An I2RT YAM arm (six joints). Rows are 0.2 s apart.
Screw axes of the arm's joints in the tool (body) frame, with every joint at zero. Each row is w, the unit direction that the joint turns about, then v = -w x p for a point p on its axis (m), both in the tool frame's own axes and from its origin. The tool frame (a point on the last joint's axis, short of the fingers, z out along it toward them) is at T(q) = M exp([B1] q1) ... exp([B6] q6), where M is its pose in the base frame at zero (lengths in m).
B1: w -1 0 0 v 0 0.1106 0
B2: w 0 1 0 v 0.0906 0 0.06
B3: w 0 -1 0 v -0.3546 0 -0.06
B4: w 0 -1 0 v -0.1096 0 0
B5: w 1 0 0 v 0 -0.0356 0
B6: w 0 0 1 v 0 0 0
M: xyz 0.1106 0 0.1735 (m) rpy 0 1.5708 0 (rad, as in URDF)
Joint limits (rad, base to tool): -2.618..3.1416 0..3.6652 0..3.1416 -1.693..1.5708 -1.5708..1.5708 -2.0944..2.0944
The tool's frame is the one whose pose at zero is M.
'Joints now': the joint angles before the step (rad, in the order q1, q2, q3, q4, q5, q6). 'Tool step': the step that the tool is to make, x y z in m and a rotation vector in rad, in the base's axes. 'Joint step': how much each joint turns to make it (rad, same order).
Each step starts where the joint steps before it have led.
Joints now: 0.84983, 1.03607, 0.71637, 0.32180, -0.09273, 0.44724
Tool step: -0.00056, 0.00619, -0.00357, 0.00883, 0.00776, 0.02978
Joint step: 0.01604, 0.02212, -0.00493, 0.02982, -0.01370, 0.01175
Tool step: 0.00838, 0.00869, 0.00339, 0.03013, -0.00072, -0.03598
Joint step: 0.00236, 0.05442, 0.03025, 0.04921, 0.03866, 0.01835
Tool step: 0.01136, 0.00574, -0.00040, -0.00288, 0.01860, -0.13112
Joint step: -0.00120, 0.05138, 0.03325, 0.00391, 0.13016, 0.00935
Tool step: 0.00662, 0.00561, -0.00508, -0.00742, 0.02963, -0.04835
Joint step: 0.00121, 0.03969, 0.01500, -0.00168, 0.04960, 0.01774
